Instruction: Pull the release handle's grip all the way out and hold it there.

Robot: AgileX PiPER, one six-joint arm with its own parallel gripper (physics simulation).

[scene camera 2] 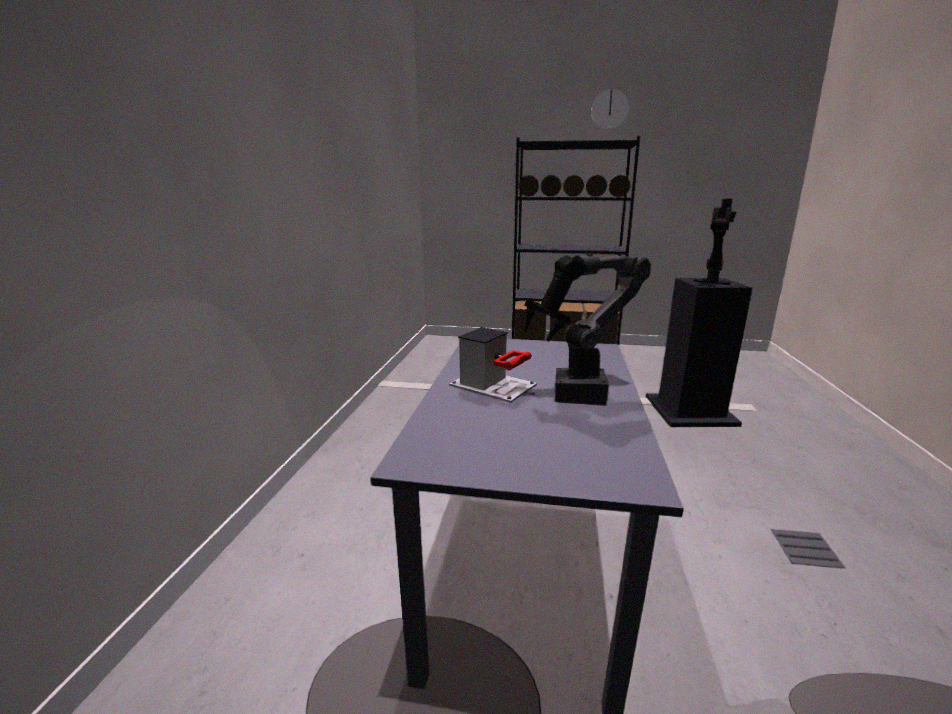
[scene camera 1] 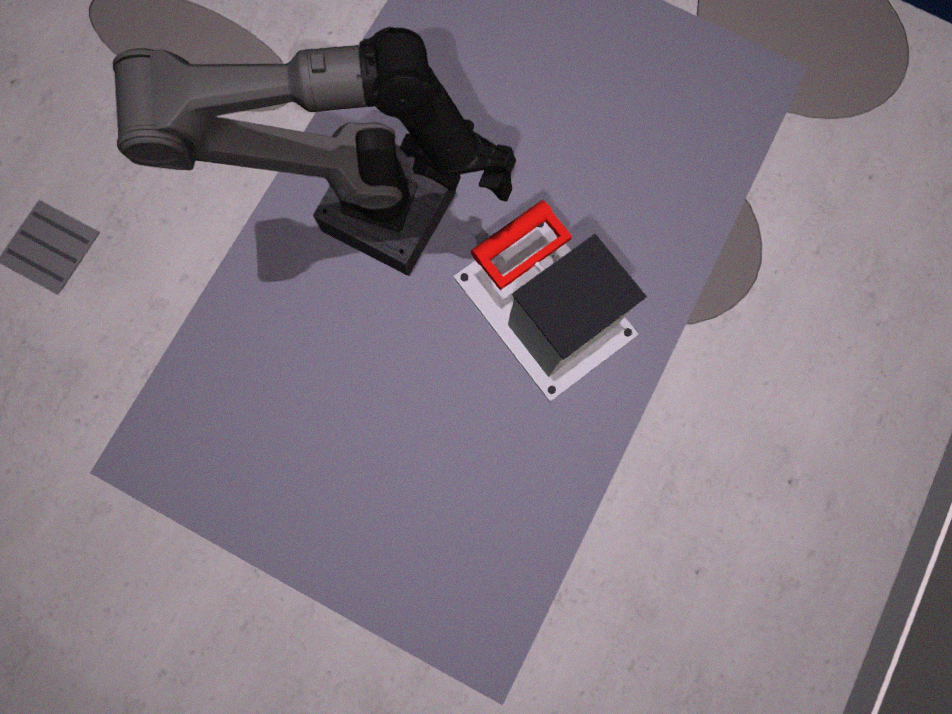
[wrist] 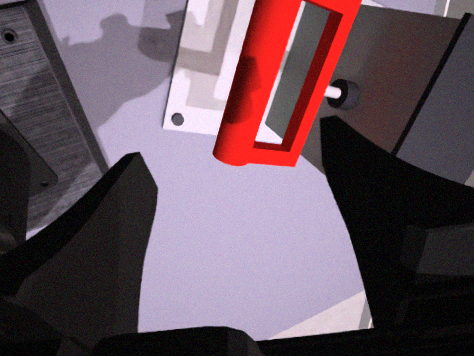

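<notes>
The release handle's red grip (scene camera 1: 511,230) (scene camera 2: 526,357) (wrist: 265,50) is a rectangular loop with a thick round bar on its outer side. It stands close to the dark grey housing (scene camera 1: 580,295) (scene camera 2: 482,361) (wrist: 390,75). A short length of white rod (wrist: 333,92) shows between loop and housing in the wrist view. The housing sits on a white base plate (scene camera 1: 492,307) (scene camera 2: 499,391) (wrist: 200,120). My gripper (scene camera 1: 478,192) (scene camera 2: 539,332) (wrist: 232,155) is wide open and holds nothing. It is above and apart from the grip, on the arm-base side. The grip's near end shows ahead of the fingertips.
My arm's dark base block (scene camera 1: 384,242) (scene camera 2: 581,386) (wrist: 50,100) stands on the blue-grey table (scene camera 1: 346,461) (scene camera 2: 530,453), beside the handle unit. A black pedestal (scene camera 2: 703,345) with another arm and a shelf rack (scene camera 2: 576,144) stand beyond the table.
</notes>
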